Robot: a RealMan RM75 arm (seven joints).
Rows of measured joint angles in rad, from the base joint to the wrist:
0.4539, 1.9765, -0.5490, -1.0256, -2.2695, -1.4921, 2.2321
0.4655, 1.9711, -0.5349, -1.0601, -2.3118, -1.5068, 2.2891
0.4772, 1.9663, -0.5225, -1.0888, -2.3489, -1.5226, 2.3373
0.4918, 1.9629, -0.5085, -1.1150, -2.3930, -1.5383, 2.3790
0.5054, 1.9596, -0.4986, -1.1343, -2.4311, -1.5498, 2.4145
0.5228, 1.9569, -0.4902, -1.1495, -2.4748, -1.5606, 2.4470
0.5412, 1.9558, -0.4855, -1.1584, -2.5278, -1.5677, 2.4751
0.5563, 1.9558, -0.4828, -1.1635, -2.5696, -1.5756, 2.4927
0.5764, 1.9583, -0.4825, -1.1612, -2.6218, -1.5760, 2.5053
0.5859, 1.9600, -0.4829, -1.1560, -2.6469, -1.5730, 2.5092
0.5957, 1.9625, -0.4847, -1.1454, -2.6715, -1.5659, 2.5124
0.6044, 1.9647, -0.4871, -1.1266, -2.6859, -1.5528, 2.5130
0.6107, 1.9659, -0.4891, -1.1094, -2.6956, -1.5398, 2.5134
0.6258, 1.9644, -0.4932, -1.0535, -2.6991, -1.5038, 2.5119
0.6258, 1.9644, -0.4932, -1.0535, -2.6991, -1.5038, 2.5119
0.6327, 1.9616, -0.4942, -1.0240, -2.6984, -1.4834, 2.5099
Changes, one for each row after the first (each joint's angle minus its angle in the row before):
0.0116, -0.0054, 0.0141, -0.0345, -0.0423, -0.0147, 0.0570
0.0117, -0.0048, 0.0124, -0.0287, -0.0371, -0.0158, 0.0482
0.0146, -0.0034, 0.0140, -0.0262, -0.0441, -0.0157, 0.0417
0.0136, -0.0033, 0.0099, -0.0193, -0.0381, -0.0115, 0.0355
0.0174, -0.0027, 0.0084, -0.0152, -0.0437, -0.0108, 0.0325
0.0184, -0.0011, 0.0047, -0.0089, -0.0530, -0.0071, 0.0281
0.0151, 0.0000, 0.0027, -0.0051, -0.0418, -0.0079, 0.0176
0.0201, 0.0025, 0.0003, 0.0023, -0.0522, -0.0004, 0.0126
0.0095, 0.0017, -0.0004, 0.0052, -0.0251, 0.0030, 0.0039
0.0098, 0.0025, -0.0018, 0.0106, -0.0246, 0.0071, 0.0032
0.0087, 0.0022, -0.0024, 0.0188, -0.0144, 0.0131, 0.0006
0.0063, 0.0012, -0.0020, 0.0172, -0.0097, 0.0130, 0.0004
0.0151, -0.0015, -0.0041, 0.0559, -0.0035, 0.0360, -0.0015
0.0000, 0.0000, 0.0000, 0.0000, 0.0000, 0.0000, 0.0000
0.0069, -0.0028, -0.0010, 0.0295, 0.0007, 0.0204, -0.0020

